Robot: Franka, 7 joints.
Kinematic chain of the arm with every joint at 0, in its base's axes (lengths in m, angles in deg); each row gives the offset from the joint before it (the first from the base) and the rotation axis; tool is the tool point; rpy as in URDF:
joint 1: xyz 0 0 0.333 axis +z
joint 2: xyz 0 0 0 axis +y
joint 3: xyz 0 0 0.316 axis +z
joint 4: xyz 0.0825 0 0 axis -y
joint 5: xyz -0.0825 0 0.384 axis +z
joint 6: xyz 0 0 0 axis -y
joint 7: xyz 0.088 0 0 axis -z
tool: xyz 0 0 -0.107 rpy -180 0 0
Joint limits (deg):
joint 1: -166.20..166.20
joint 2: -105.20..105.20
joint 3: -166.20..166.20
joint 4: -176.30..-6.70
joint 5: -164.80..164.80
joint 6: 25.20..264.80
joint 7: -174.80..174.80
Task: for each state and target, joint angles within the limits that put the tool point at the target. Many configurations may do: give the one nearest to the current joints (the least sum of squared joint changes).
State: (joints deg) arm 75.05 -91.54 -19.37 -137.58 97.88 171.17 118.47
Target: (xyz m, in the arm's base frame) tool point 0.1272 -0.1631 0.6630
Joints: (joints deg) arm 46.14 -105.20 -16.15 -149.06 104.82 192.81 118.47
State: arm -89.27 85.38 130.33 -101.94 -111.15 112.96 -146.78
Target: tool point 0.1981 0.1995 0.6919
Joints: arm -75.48 76.79 152.96 -146.00 -108.03 122.17 -146.78
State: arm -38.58 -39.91 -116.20 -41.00 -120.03 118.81 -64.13
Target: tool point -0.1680 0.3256 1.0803
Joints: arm -60.90 -21.86 -120.17 -6.70 -123.14 109.95 -64.13
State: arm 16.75 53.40 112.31 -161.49 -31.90 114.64 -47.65
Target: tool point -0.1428 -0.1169 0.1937
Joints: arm 73.96 23.08 136.14 -176.30 -14.76 112.23 -47.65
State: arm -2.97 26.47 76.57 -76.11 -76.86 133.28 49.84
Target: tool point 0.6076 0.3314 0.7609
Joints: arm -12.61 34.25 69.23 -59.81 -77.64 134.02 49.84
